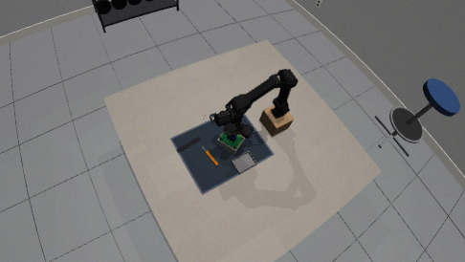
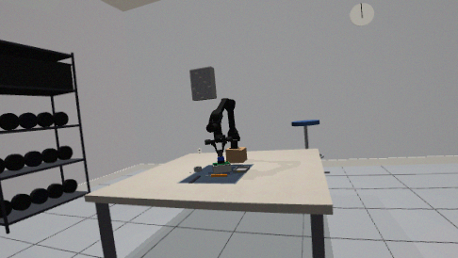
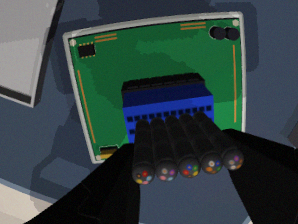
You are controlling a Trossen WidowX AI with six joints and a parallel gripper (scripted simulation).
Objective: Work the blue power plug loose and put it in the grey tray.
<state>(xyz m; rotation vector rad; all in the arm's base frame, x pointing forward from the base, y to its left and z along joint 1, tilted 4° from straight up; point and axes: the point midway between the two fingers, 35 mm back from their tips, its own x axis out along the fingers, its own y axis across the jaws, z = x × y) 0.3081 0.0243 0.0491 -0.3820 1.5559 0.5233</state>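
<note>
The blue power plug lies 3 cm below my gripper tip. Round my gripper tip: dark blue mat (5 cm ahead, 1 cm to the left, 12 cm below); then dark spudger bar (22 cm ahead, 8 cm to the right, 12 cm below).
</note>
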